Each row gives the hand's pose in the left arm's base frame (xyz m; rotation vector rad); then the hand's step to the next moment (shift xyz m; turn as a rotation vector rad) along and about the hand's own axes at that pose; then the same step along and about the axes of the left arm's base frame.
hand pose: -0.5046 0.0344 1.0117 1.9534 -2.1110 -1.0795
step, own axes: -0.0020 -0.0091 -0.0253 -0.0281 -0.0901 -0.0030
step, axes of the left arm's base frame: 0.0206 -0.0088 0.0150 0.0833 0.0288 -0.0340
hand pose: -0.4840 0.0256 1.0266 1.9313 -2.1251 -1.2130
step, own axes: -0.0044 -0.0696 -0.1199 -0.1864 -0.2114 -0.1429
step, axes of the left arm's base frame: 0.1189 -0.0531 0.0476 0.2911 0.1004 0.0710
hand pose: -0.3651 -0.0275 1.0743 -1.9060 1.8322 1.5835
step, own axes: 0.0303 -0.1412 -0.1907 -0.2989 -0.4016 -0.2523
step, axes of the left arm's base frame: 0.2153 -0.1036 -0.0115 0.5286 0.1643 0.0889
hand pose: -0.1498 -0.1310 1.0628 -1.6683 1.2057 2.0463
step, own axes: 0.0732 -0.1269 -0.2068 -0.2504 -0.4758 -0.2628
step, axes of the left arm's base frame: 0.2024 -0.0897 -0.1234 0.5677 0.1889 0.0125
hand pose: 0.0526 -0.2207 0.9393 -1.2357 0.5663 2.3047
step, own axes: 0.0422 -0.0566 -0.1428 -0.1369 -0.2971 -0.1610
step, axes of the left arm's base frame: 0.1057 -0.0246 -0.1166 0.3429 0.1236 -0.0071
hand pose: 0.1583 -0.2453 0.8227 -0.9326 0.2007 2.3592
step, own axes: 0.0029 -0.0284 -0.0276 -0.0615 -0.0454 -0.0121
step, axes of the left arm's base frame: 0.0305 0.0152 -0.0204 0.0688 0.0041 0.0352
